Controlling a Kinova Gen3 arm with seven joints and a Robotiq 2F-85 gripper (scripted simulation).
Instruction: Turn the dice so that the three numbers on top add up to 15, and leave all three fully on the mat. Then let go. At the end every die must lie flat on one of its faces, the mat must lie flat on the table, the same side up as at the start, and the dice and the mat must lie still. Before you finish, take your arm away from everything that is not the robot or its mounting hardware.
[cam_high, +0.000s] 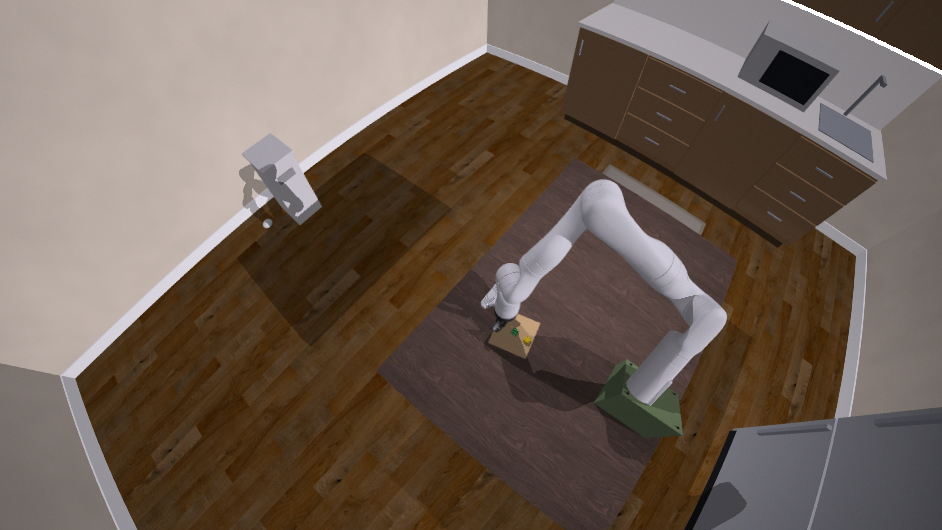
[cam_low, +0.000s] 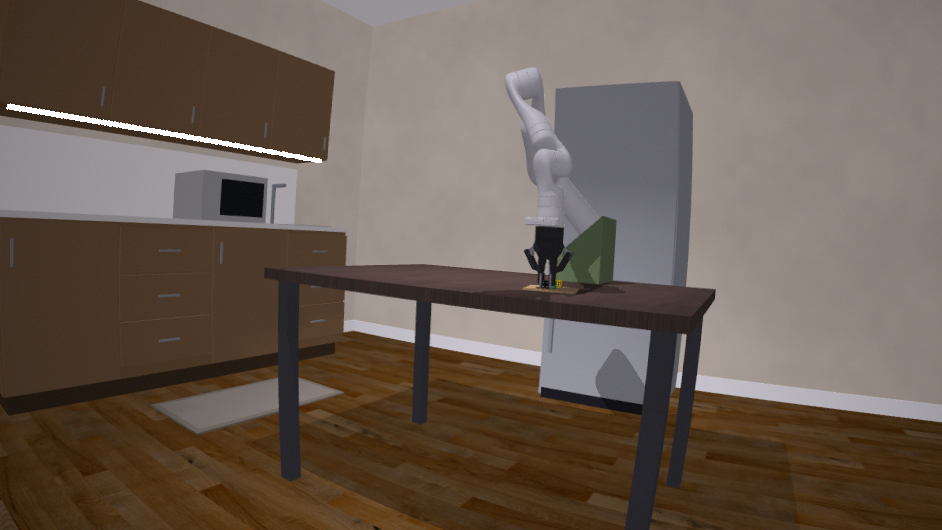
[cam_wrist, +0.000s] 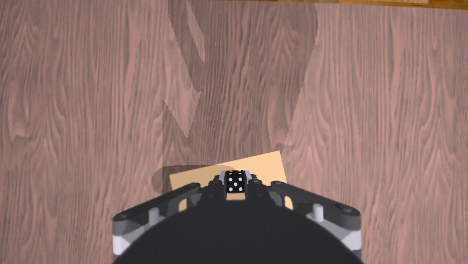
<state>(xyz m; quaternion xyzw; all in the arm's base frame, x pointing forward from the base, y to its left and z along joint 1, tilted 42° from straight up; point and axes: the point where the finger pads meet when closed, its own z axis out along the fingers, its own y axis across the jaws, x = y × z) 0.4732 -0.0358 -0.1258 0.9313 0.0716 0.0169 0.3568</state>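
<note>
Now: hand 1 cm above the black die. From my hand the other things lie so: yellow die: 10 cm behind, 1 cm to the right, 1 cm below; green die: 5 cm behind, 1 cm to the right, 1 cm below; tan mat: 5 cm behind, 1 cm to the right, 3 cm below.
</note>
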